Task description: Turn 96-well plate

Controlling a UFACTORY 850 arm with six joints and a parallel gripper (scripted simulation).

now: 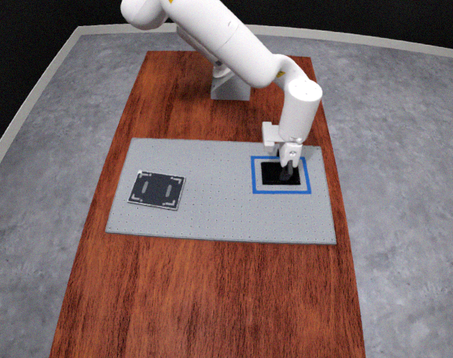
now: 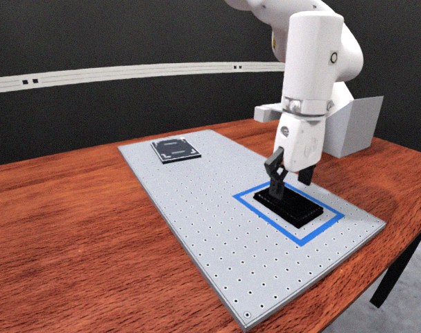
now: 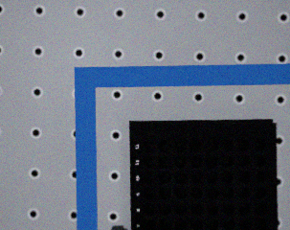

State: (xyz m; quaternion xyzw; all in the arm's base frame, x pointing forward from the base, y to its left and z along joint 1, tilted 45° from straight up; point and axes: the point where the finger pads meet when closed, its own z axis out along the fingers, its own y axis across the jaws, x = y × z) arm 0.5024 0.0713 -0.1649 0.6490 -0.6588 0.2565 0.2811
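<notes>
The black 96-well plate is 40 mm below my hand. The rest, counted from my hand: dark plate nest N1: 70 mm ahead, 400 mm to the right, 40 mm below.
</notes>
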